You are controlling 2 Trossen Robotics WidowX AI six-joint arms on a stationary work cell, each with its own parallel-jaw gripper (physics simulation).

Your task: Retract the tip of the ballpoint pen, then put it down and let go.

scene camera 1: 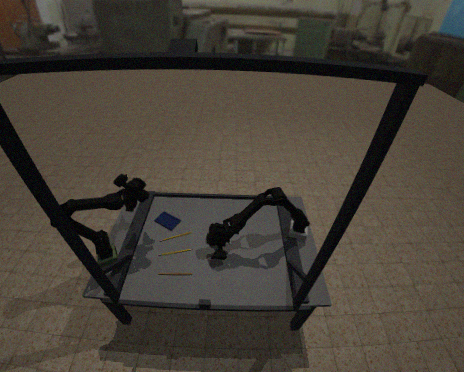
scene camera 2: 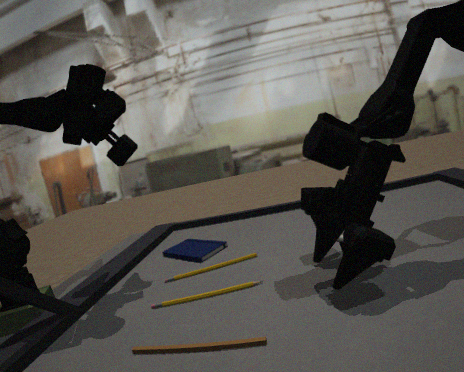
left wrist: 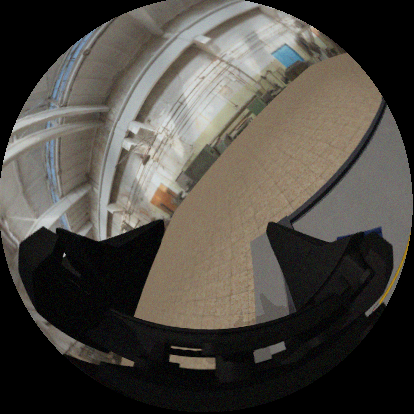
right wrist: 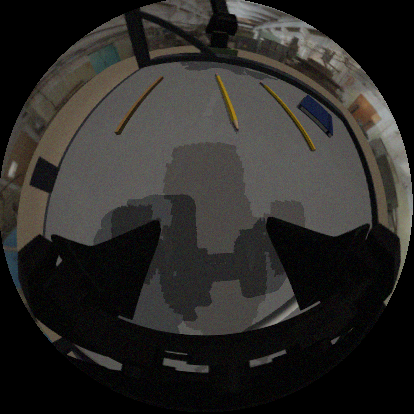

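Seen in the pictures: left gripper, between the fingertips: [scene camera 2: 110, 135] [left wrist: 217, 226]; right gripper, between the fingertips: [scene camera 1: 210, 251] [scene camera 2: 324, 274] [right wrist: 214, 224]; left arm's base, origin of its link: [scene camera 1: 106, 253] [right wrist: 218, 46]; right arm's base, origin of its link: [scene camera 1: 299, 228].
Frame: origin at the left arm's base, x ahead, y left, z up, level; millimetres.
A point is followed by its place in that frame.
The light grey ballpoint pen [right wrist: 280, 314] @(y -193, x 630, z -31 mm) shows in part at the bottom of the right wrist view, low beside the base of the right-hand finger; the rest is hidden. My right gripper [scene camera 2: 327, 274] @(y -224, x 517, z -37 mm) [right wrist: 214, 224] @(y -224, x 517, z -37 mm) is open and points down low over the table, its fingertips apart and no pen gripped. In scene camera 2 a tiny pale bit shows behind its fingers; in scene camera 1 the arm hides the pen. Whether the pen's tip is out cannot be seen. My left gripper [left wrist: 217, 226] @(y 178, x 259, z 282 mm) is open and empty, raised at the table's left side, far from the pen.
Two yellow pencils [scene camera 1: 175, 237] @(y -42, x 374, z -36 mm) [scene camera 2: 207, 294] @(y -143, x 346, z -34 mm) [right wrist: 227, 102] @(y -152, x 382, z -34 mm) and an orange-brown stick [scene camera 1: 175, 274] @(y -266, x 296, z -36 mm) [scene camera 2: 200, 346] @(y -268, x 301, z -33 mm) [right wrist: 138, 105] @(y -270, x 320, z -39 mm) lie left of the right gripper in the scene views. A blue book [scene camera 1: 167, 220] @(y 94, x 379, z -28 mm) [scene camera 2: 195, 249] @(y 75, x 380, z -28 mm) [right wrist: 316, 114] @(y 52, x 401, z -28 mm) lies behind them. A dark frame post [scene camera 1: 357, 190] @(y -698, x 718, z 713 mm) stands at right.
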